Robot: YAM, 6 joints.
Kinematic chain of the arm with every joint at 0, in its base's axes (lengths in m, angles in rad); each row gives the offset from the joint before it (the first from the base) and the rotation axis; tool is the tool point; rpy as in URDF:
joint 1: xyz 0 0 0.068 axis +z
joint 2: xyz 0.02 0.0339 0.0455 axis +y
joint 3: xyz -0.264 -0.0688 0 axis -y
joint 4: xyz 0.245 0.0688 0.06 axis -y
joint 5: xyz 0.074 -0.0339 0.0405 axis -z
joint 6: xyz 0.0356 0 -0.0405 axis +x
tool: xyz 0 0 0 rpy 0 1.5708 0
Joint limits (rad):
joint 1: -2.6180..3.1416
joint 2: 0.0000..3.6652
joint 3: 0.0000..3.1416
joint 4: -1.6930..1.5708
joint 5: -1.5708..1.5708
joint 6: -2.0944..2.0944
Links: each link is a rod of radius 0.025 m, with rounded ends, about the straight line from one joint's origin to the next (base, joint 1, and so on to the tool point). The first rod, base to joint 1, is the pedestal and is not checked.
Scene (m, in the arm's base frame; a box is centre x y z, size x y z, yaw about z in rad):
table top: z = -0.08
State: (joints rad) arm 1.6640 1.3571 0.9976 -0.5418 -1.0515 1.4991
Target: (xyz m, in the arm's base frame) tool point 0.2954 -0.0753 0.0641
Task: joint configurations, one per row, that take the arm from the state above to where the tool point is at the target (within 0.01 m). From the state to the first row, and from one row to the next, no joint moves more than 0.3 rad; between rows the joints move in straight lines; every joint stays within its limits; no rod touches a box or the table.
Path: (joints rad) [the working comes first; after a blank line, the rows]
Joints at the target: -0.3357 2.0140 0.9214 -0.4323 -0.8277 1.4991
Straight joint move there: clear.

1: 1.3783 1.4509 0.9867 -0.5262 -1.0195 1.4991
2: 1.0927 1.5448 0.9758 -0.5105 -0.9876 1.4991
3: 0.8070 1.6386 0.9649 -0.4949 -0.9556 1.4991
4: 0.5213 1.7325 0.9540 -0.4792 -0.9236 1.4991
5: 0.2356 1.8263 0.9431 -0.4636 -0.8917 1.4991
6: -0.0500 1.9202 0.9323 -0.4479 -0.8597 1.4991
7: -0.3357 2.0140 0.9214 -0.4323 -0.8277 1.4991

